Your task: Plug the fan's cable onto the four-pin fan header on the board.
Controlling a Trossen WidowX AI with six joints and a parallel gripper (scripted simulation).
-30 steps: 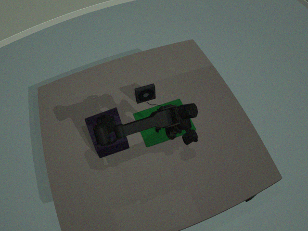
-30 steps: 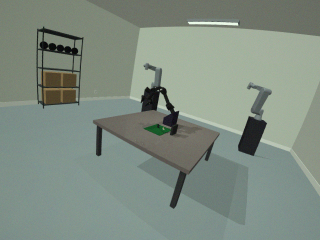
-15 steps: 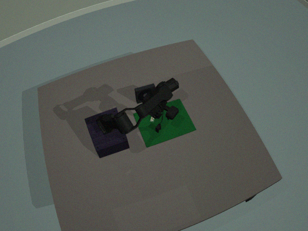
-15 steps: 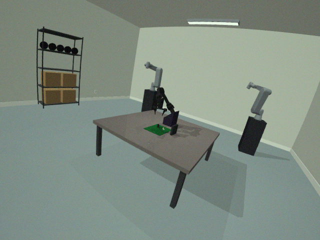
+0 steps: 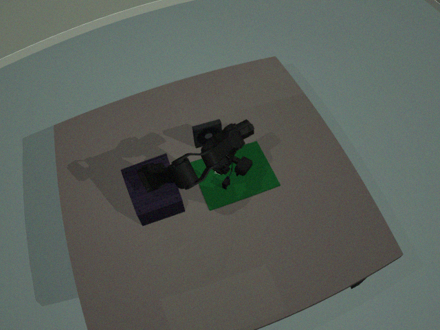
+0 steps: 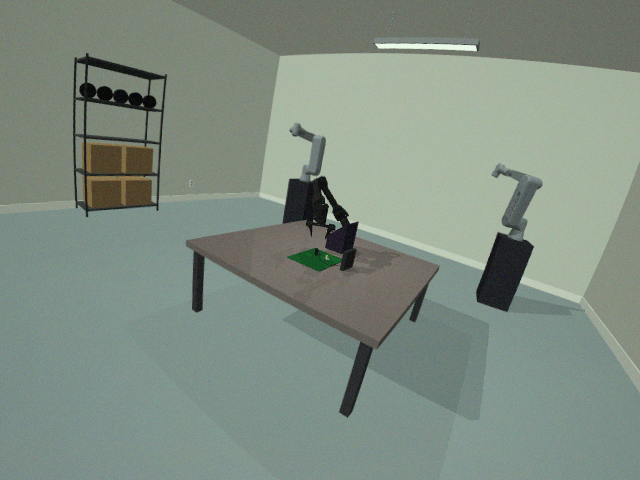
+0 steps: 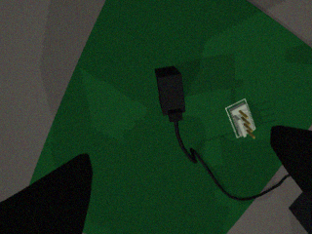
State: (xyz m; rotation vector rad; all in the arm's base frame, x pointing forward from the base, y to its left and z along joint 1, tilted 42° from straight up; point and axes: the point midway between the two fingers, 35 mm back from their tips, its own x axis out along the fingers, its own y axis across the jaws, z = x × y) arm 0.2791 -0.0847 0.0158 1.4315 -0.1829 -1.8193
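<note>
Right now the dark fan plug is 1 cm behind my gripper tip and 10 cm below it. From my gripper tip the other things lie so: dark fan: 3 cm ahead, 23 cm to the left, 6 cm below; four-pin fan header: 9 cm to the left, 12 cm below; green board: 5 cm ahead, 4 cm to the left, 13 cm below.
</note>
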